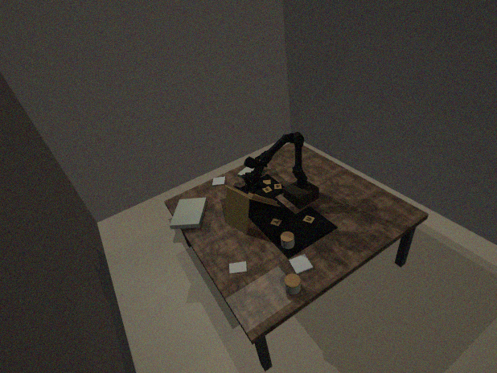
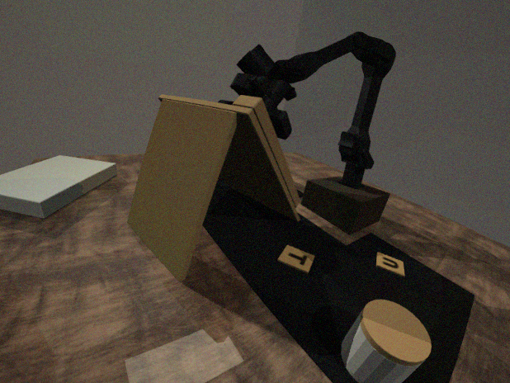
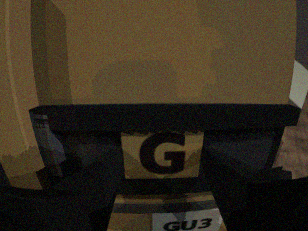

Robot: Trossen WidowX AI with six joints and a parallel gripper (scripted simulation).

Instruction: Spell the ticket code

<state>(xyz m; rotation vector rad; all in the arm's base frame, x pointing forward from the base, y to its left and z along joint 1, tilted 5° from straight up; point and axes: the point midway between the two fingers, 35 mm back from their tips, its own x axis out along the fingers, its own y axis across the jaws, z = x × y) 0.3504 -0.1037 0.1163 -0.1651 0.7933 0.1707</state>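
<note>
The white ticket is 6 cm behind my gripper tip, 5 cm to the right of it and 8 cm below it. The rest, counted from my gripper tip: tan tile marked g (right at my gripper tip); then tile marked t (6 cm behind, 20 cm to the left, 16 cm below); then black mat (17 cm behind, 10 cm to the left, 17 cm below).
</note>
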